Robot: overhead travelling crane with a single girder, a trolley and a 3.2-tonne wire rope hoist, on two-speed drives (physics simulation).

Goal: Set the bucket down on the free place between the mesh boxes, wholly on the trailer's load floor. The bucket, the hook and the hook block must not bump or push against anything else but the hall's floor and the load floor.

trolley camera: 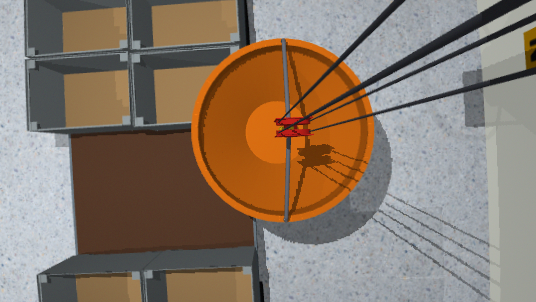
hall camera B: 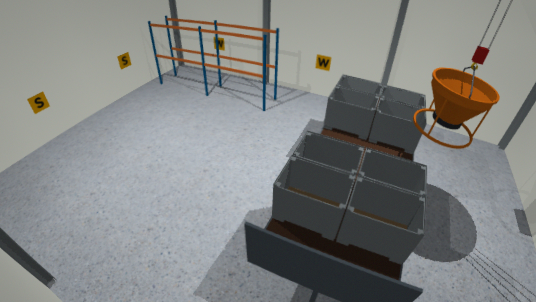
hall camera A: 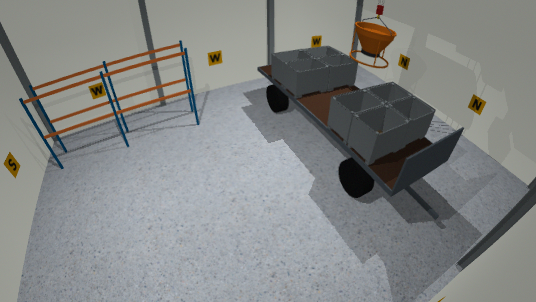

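The orange bucket (hall camera A: 374,39) (hall camera B: 462,102) (trolley camera: 230,165) hangs in the air from my hook (hall camera A: 378,17) (hall camera B: 474,66), below the red hook block (hall camera A: 380,10) (hall camera B: 481,55) (trolley camera: 293,133). In the trolley view it covers the right edge of the brown load floor (hall camera A: 320,106) (trolley camera: 160,195) and a corner of the upper boxes; its larger part is right of the trailer. The free place lies between the far mesh boxes (hall camera A: 312,80) (hall camera B: 347,114) (trolley camera: 47,95) and the near mesh boxes (hall camera A: 367,137) (hall camera B: 307,212) (trolley camera: 210,262). The bucket hides its upper right part there.
The trailer's grey end board (hall camera A: 430,160) (hall camera B: 325,265) stands beyond the near boxes. A blue and orange rack (hall camera A: 120,122) (hall camera B: 203,65) stands by the W wall. The N wall (hall camera A: 440,75) (trolley camera: 515,200) is to the right of the bucket. The bucket's shadow (hall camera B: 460,225) (trolley camera: 320,235) falls beside the trailer.
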